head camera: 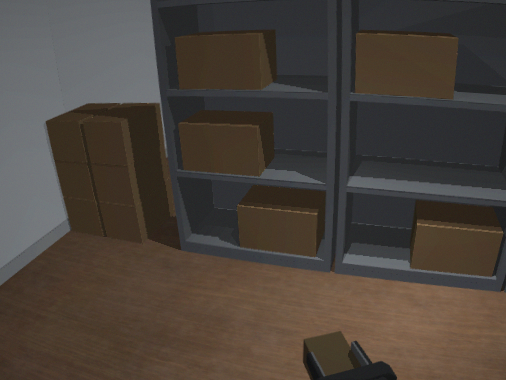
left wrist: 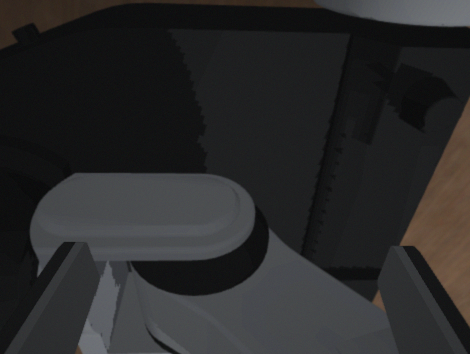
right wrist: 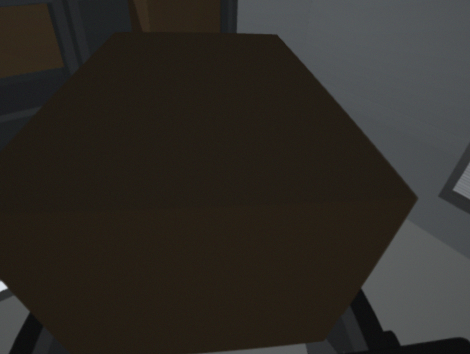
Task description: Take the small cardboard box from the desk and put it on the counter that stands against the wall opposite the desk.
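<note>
The small cardboard box is held in my right gripper above the wooden floor, at the bottom of the head camera view. It fills most of the right wrist view and hides much of the fingers there. My right gripper is shut on the box, with a finger on each side of it. My left gripper is open, its two fingers wide apart with nothing held between them, beside the robot's own grey and black body. The desk and the counter do not show in the head camera view.
Two grey shelf units stand across the floor, with large cardboard boxes on their shelves. A stack of tall cardboard boxes stands at the left by the wall. Part of a window shows in the right wrist view.
</note>
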